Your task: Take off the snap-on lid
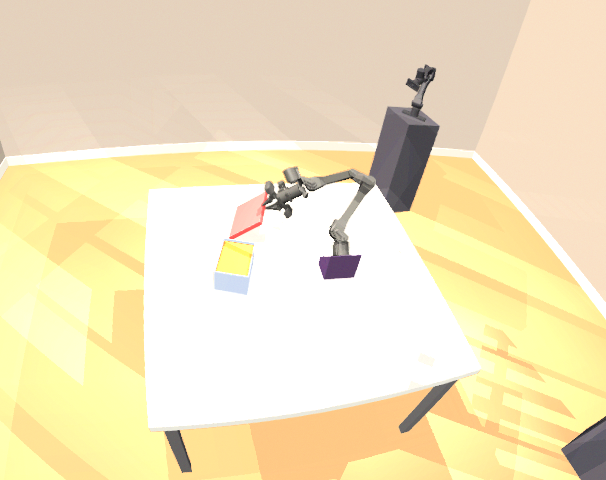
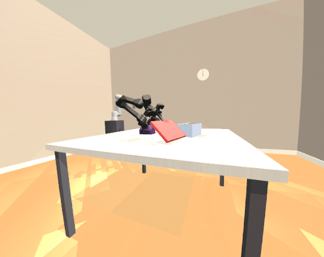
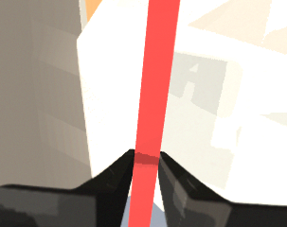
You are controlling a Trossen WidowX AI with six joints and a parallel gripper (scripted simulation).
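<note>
Right now the red lid is 6 cm ahead of my gripper tip, 2 cm to the right of it and 5 cm below it. Also, from my gripper tip: pale blue storage box: 19 cm ahead, 26 cm to the left, 8 cm below.
</note>
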